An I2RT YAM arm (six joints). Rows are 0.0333 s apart.
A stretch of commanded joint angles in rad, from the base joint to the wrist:
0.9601 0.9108 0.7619 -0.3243 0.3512 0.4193
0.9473 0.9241 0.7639 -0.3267 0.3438 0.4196
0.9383 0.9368 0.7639 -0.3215 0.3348 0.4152
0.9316 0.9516 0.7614 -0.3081 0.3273 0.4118
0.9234 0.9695 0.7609 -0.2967 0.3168 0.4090
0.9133 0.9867 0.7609 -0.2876 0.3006 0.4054
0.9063 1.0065 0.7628 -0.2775 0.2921 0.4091
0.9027 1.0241 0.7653 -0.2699 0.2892 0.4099
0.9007 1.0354 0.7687 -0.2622 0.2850 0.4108
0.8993 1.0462 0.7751 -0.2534 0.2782 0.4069
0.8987 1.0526 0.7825 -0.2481 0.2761 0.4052
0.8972 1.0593 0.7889 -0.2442 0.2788 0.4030
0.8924 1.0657 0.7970 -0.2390 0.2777 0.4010
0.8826 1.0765 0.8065 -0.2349 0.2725 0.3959
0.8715 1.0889 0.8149 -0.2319 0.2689 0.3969
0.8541 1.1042 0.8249 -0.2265 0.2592 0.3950
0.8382 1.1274 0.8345 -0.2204 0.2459 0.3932
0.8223 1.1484 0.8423 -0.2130 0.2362 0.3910
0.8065 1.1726 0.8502 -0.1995 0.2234 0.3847
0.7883 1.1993 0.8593 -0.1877 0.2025 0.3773
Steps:
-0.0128 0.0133 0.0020 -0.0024 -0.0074 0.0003
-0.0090 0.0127 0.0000 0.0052 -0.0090 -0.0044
-0.0067 0.0148 -0.0025 0.0134 -0.0075 -0.0034
-0.0082 0.0179 -0.0005 0.0114 -0.0105 -0.0028
-0.0101 0.0172 0.0000 0.0091 -0.0162 -0.0036
-0.0070 0.0198 0.0019 0.0101 -0.0085 0.0037
-0.0036 0.0176 0.0025 0.0076 -0.0029 0.0008
-0.0020 0.0113 0.0034 0.0077 -0.0042 0.0009
-0.0014 0.0108 0.0064 0.0088 -0.0068 -0.0039
-0.0006 0.0064 0.0074 0.0053 -0.0021 -0.0017
-0.0015 0.0067 0.0064 0.0039 0.0027 -0.0022
-0.0048 0.0064 0.0081 0.0052 -0.0011 -0.0020
-0.0098 0.0108 0.0095 0.0041 -0.0052 -0.0051
-0.0111 0.0124 0.0084 0.0030 -0.0036 0.0010
-0.0174 0.0153 0.0100 0.0054 -0.0097 -0.0019
-0.0159 0.0232 0.0096 0.0061 -0.0133 -0.0018
-0.0159 0.0210 0.0078 0.0074 -0.0097 -0.0022
-0.0158 0.0242 0.0079 0.0135 -0.0128 -0.0063
-0.0182 0.0267 0.0091 0.0118 -0.0209 -0.0074

